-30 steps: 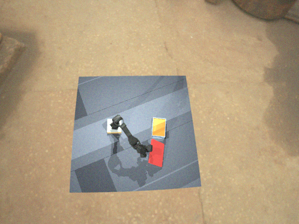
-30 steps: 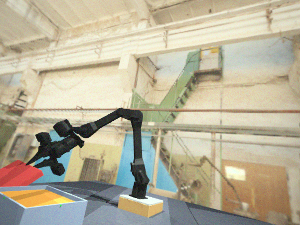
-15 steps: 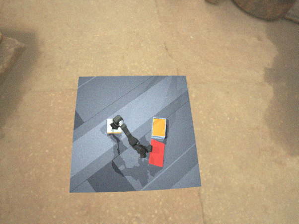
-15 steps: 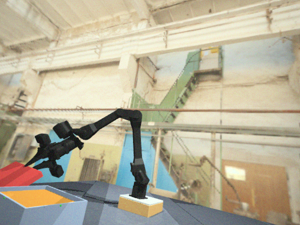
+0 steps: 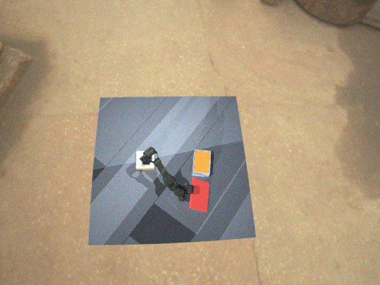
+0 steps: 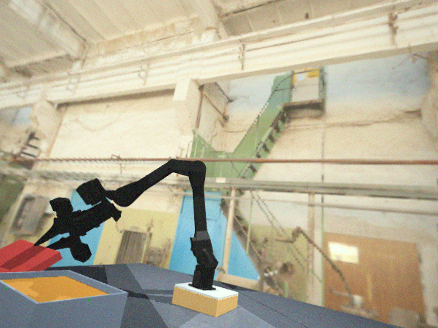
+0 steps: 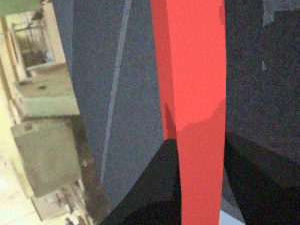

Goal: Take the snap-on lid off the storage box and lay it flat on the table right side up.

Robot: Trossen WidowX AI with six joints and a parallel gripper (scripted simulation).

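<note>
Now: the red lid 70 mm ahead of my gripper tip and 50 mm below it.
</note>
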